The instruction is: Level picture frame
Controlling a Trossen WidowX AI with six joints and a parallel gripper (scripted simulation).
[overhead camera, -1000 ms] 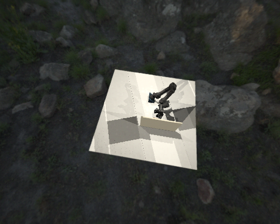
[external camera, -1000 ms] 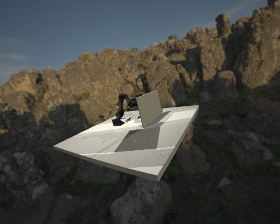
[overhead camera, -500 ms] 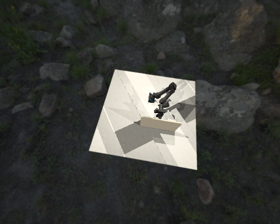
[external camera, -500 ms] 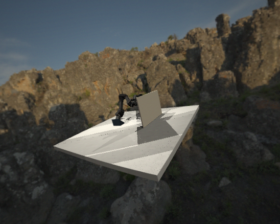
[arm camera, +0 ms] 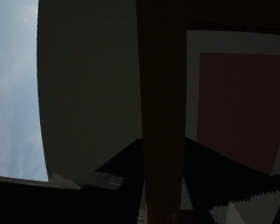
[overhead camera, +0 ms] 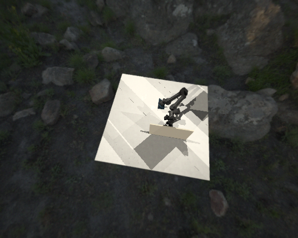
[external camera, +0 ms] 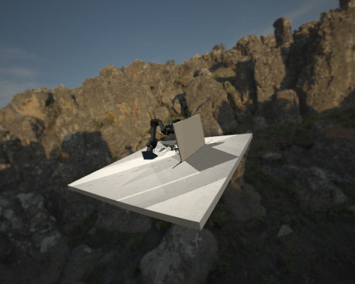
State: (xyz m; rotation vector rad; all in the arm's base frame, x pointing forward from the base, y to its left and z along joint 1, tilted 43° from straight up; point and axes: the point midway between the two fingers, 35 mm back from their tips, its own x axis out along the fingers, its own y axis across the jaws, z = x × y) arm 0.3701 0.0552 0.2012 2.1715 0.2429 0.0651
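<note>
Now: the brown wooden picture frame 10 mm ahead of my gripper tip, 10 mm to the right of it and 50 mm below it. The rest, counted from my gripper tip: wall panel 20 mm ahead, 10 mm to the left, 70 mm below.
</note>
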